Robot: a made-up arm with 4 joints.
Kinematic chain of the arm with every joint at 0, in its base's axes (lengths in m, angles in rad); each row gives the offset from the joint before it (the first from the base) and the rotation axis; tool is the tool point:
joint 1: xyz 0 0 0.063 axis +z
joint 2: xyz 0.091 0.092 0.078 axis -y
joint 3: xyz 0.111 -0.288 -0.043 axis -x
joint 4: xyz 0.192 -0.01 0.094 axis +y
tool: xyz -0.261 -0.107 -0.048
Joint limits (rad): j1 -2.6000..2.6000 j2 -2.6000..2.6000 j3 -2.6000..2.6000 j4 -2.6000..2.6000
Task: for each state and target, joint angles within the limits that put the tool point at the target. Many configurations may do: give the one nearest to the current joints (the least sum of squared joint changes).
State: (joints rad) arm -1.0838 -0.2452 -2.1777 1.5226
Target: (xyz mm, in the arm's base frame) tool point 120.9 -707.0 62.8
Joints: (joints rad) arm -0.6383 0.4862 -1.8993 1.8974
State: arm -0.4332 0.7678 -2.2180 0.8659
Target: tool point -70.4 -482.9 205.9
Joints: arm -0.9312 1.5347 -2.0491 0.7120
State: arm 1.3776 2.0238 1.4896 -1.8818
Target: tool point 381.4 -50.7 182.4
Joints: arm 1.9886 2.6000 1.8417 -1.2705
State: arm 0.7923 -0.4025 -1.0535 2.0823
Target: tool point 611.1 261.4 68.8
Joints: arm 1.3712 -0.5715 -0.8828 1.6656
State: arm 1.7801 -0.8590 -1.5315 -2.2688
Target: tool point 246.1 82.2 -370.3
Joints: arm 0.9833 -0.9808 -1.1283 -2.1613
